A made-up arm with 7 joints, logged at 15 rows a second.
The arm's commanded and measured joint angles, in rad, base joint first. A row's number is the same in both.
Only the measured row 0 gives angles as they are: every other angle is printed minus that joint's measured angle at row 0.
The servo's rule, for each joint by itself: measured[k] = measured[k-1] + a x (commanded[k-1-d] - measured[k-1]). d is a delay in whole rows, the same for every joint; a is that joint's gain. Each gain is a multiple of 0.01, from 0.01 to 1. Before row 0 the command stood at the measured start. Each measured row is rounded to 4 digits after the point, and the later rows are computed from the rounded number. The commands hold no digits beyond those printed.
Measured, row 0:
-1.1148 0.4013 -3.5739 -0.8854 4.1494 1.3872 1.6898
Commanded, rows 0 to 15:
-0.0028 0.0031 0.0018 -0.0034 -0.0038 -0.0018 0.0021
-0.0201 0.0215 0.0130 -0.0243 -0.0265 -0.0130 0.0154
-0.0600 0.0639 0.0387 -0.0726 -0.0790 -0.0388 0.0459
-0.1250 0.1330 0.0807 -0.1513 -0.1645 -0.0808 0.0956
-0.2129 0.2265 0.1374 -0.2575 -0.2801 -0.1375 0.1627
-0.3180 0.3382 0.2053 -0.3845 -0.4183 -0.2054 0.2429
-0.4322 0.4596 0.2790 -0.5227 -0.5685 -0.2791 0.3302
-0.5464 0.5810 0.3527 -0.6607 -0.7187 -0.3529 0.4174
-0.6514 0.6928 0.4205 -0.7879 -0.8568 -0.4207 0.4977
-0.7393 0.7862 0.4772 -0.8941 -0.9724 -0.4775 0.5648
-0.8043 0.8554 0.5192 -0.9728 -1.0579 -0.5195 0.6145
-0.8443 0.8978 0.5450 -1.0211 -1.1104 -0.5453 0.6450
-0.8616 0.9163 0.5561 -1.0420 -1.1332 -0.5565 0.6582
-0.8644 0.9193 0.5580 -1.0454 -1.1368 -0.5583 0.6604
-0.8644 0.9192 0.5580 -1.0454 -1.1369 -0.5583 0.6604
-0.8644 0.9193 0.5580 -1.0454 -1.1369 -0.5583 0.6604
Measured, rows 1 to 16:
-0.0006 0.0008 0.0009 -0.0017 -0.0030 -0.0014 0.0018
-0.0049 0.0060 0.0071 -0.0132 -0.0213 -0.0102 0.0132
-0.0170 0.0205 0.0232 -0.0435 -0.0663 -0.0319 0.0407
-0.0408 0.0486 0.0525 -0.0985 -0.1429 -0.0691 0.0868
-0.0787 0.0931 0.0958 -0.1796 -0.2499 -0.1211 0.1506
-0.1313 0.1544 0.1516 -0.2841 -0.3813 -0.1852 0.2281
-0.1975 0.2307 0.2166 -0.4058 -0.5273 -0.2566 0.3139
-0.2743 0.3183 0.2860 -0.5358 -0.6766 -0.3298 0.4008
-0.3573 0.4119 0.3546 -0.6644 -0.8172 -0.3989 0.4822
-0.4413 0.5055 0.4171 -0.7815 -0.9383 -0.4586 0.5516
-0.5212 0.5930 0.4692 -0.8791 -1.0316 -0.5049 0.6044
-0.5923 0.6692 0.5079 -0.9515 -1.0931 -0.5356 0.6385
-0.6515 0.7310 0.5325 -0.9977 -1.1244 -0.5515 0.6550
-0.6983 0.7781 0.5455 -1.0220 -1.1341 -0.5567 0.6595
-0.7348 0.8134 0.5519 -1.0339 -1.1363 -0.5579 0.6603
-0.7633 0.8399 0.5550 -1.0398 -1.1368 -0.5582 0.6604
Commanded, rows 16 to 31:
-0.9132 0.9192 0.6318 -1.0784 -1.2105 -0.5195 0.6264
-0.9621 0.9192 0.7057 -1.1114 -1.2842 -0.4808 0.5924
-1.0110 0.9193 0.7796 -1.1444 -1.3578 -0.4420 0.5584
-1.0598 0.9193 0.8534 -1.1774 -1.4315 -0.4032 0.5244
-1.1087 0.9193 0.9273 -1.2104 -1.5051 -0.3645 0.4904
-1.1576 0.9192 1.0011 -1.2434 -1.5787 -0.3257 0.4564
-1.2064 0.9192 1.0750 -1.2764 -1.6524 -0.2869 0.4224
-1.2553 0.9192 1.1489 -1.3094 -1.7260 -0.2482 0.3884
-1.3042 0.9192 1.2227 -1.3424 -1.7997 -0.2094 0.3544
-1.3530 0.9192 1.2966 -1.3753 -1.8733 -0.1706 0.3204
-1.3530 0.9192 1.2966 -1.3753 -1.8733 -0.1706 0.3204
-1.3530 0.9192 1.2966 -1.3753 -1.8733 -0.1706 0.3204
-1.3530 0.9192 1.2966 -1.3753 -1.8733 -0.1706 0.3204
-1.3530 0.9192 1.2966 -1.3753 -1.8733 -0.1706 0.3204
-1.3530 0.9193 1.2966 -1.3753 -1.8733 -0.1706 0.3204
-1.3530 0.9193 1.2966 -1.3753 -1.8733 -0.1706 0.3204
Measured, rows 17 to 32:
-0.7963 0.8597 0.5942 -1.0595 -1.1943 -0.5288 0.6318
-0.8328 0.8746 0.6511 -1.0860 -1.2644 -0.4923 0.5987
-0.8720 0.8858 0.7166 -1.1158 -1.3373 -0.4541 0.5648
-0.9133 0.8942 0.7864 -1.1472 -1.4108 -0.4154 0.5309
-0.9563 0.9005 0.8583 -1.1794 -1.4844 -0.3767 0.4969
-1.0006 0.9052 0.9311 -1.2120 -1.5580 -0.3379 0.4629
-1.0459 0.9087 1.0045 -1.2448 -1.6316 -0.2991 0.4289
-1.0920 0.9113 1.0781 -1.2777 -1.7052 -0.2604 0.3949
-1.1387 0.9133 1.1518 -1.3107 -1.7789 -0.2216 0.3609
-1.1858 0.9148 1.2256 -1.3436 -1.8525 -0.1828 0.3269
-1.2226 0.9159 1.2618 -1.3598 -1.8687 -0.1735 0.3214
-1.2513 0.9167 1.2795 -1.3677 -1.8723 -0.1713 0.3206
-1.2737 0.9173 1.2882 -1.3716 -1.8731 -0.1708 0.3204
-1.2911 0.9178 1.2925 -1.3735 -1.8733 -0.1706 0.3204
-1.3047 0.9182 1.2946 -1.3744 -1.8733 -0.1706 0.3204
-1.3153 0.9185 1.2956 -1.3749 -1.8733 -0.1706 0.3204

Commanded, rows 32 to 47:
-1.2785 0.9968 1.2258 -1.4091 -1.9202 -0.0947 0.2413
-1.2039 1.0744 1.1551 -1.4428 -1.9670 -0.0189 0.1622
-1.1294 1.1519 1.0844 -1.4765 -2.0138 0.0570 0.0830
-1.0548 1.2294 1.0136 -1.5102 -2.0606 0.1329 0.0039
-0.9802 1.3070 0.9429 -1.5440 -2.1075 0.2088 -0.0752
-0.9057 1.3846 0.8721 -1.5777 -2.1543 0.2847 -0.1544
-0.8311 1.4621 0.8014 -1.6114 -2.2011 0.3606 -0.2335
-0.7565 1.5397 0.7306 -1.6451 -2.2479 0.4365 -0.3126
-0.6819 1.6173 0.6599 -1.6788 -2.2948 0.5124 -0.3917
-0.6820 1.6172 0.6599 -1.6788 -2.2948 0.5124 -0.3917
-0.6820 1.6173 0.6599 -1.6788 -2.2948 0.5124 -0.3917
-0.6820 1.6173 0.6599 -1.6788 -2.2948 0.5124 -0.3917
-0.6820 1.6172 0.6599 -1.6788 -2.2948 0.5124 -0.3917
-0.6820 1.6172 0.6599 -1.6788 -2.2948 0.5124 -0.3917
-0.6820 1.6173 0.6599 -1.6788 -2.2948 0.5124 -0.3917
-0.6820 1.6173 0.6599 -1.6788 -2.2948 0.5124 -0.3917
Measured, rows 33 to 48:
-1.3072 0.9381 1.2600 -1.3923 -1.9099 -0.1129 0.2540
-1.2845 0.9722 1.2065 -1.4181 -1.9544 -0.0415 0.1769
-1.2504 1.0171 1.1442 -1.4479 -2.0007 0.0334 0.0980
-1.2074 1.0702 1.0776 -1.4797 -2.0474 0.1090 0.0190
-1.1574 1.1294 1.0089 -1.5125 -2.0943 0.1848 -0.0601
-1.1020 1.1932 0.9391 -1.5458 -2.1411 0.2607 -0.1393
-1.0424 1.2604 0.8689 -1.5793 -2.1879 0.3366 -0.2184
-0.9795 1.3302 0.7984 -1.6129 -2.2347 0.4125 -0.2975
-0.9140 1.4020 0.7278 -1.6465 -2.2816 0.4884 -0.3766
-0.8630 1.4558 0.6932 -1.6630 -2.2919 0.5066 -0.3893
-0.8232 1.4962 0.6762 -1.6711 -2.2942 0.5110 -0.3913
-0.7921 1.5265 0.6679 -1.6750 -2.2947 0.5121 -0.3916
-0.7679 1.5492 0.6638 -1.6769 -2.2948 0.5123 -0.3917
-0.7490 1.5662 0.6618 -1.6779 -2.2948 0.5124 -0.3917
-0.7343 1.5790 0.6608 -1.6784 -2.2948 0.5124 -0.3917
-0.7228 1.5886 0.6603 -1.6786 -2.2948 0.5124 -0.3917

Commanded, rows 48 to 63:
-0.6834 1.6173 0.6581 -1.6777 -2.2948 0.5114 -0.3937
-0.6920 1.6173 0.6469 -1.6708 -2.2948 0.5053 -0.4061
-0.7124 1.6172 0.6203 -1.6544 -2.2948 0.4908 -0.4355
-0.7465 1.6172 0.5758 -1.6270 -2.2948 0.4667 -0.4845
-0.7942 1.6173 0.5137 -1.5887 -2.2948 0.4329 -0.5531
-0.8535 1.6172 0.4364 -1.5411 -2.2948 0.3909 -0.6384
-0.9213 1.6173 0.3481 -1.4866 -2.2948 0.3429 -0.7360
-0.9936 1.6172 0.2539 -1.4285 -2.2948 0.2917 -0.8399
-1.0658 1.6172 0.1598 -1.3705 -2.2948 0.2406 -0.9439
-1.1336 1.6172 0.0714 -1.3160 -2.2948 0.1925 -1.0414
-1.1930 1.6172 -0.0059 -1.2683 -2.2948 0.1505 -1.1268
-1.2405 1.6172 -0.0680 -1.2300 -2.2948 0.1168 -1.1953
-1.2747 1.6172 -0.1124 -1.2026 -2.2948 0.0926 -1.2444
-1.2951 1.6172 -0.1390 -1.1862 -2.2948 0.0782 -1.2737
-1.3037 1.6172 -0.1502 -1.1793 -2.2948 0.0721 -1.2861
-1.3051 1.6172 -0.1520 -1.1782 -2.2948 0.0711 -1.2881
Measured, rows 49 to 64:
-0.7141 1.5958 0.6592 -1.6781 -2.2948 0.5116 -0.3934
-0.7092 1.6012 0.6529 -1.6744 -2.2948 0.5068 -0.4041
-0.7099 1.6052 0.6363 -1.6642 -2.2948 0.4946 -0.4305
-0.7180 1.6082 0.6054 -1.6452 -2.2948 0.4734 -0.4759
-0.7348 1.6105 0.5586 -1.6164 -2.2948 0.4426 -0.5407
-0.7609 1.6122 0.4963 -1.5780 -2.2948 0.4033 -0.6228
-0.7962 1.6135 0.4207 -1.5314 -2.2948 0.3574 -0.7179
-0.8396 1.6144 0.3356 -1.4789 -2.2948 0.3075 -0.8204
-0.8894 1.6151 0.2459 -1.4236 -2.2948 0.2567 -0.9241
-0.9431 1.6156 0.1569 -1.3687 -2.2948 0.2079 -1.0226
-0.9981 1.6160 0.0739 -1.3175 -2.2948 0.1643 -1.1101
-1.0514 1.6163 0.0015 -1.2729 -2.2948 0.1282 -1.1817
-1.1005 1.6165 -0.0566 -1.2370 -2.2948 0.1011 -1.2344
-1.1433 1.6167 -0.0986 -1.2111 -2.2948 0.0837 -1.2674
-1.1786 1.6168 -0.1249 -1.1949 -2.2948 0.0749 -1.2831
-1.2064 1.6169 -0.1387 -1.1864 -2.2948 0.0720 -1.2873

